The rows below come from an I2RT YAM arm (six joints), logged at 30 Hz.
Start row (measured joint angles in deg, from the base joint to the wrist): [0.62 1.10 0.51 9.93 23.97 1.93]
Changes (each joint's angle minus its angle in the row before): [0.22 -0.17 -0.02 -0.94 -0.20 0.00]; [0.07 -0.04 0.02 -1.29 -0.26 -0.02]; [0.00 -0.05 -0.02 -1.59 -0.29 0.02]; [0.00 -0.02 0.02 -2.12 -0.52 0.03]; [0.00 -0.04 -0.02 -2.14 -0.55 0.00]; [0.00 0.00 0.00 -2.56 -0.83 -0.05]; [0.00 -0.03 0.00 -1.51 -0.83 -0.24]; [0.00 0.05 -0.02 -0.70 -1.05 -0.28]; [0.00 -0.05 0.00 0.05 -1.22 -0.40]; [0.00 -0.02 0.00 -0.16 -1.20 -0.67]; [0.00 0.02 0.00 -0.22 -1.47 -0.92]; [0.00 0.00 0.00 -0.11 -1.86 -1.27]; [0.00 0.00 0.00 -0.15 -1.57 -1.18]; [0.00 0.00 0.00 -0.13 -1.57 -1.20]
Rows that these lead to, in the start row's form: [0.84 0.93 0.49 8.99 23.77 1.93]; [0.91 0.89 0.51 7.70 23.51 1.91]; [0.91 0.84 0.49 6.11 23.22 1.93]; [0.91 0.82 0.51 3.99 22.70 1.96]; [0.91 0.78 0.49 1.85 22.15 1.96]; [0.91 0.78 0.49 -0.71 21.32 1.91]; [0.91 0.75 0.49 -2.22 20.49 1.67]; [0.91 0.80 0.47 -2.92 19.44 1.39]; [0.91 0.75 0.47 -2.87 18.22 0.99]; [0.91 0.73 0.47 -3.03 17.02 0.32]; [0.91 0.75 0.47 -3.25 15.55 -0.60]; [0.91 0.75 0.47 -3.36 13.69 -1.87]; [0.91 0.75 0.47 -3.51 12.12 -3.05]; [0.91 0.75 0.47 -3.64 10.55 -4.25]
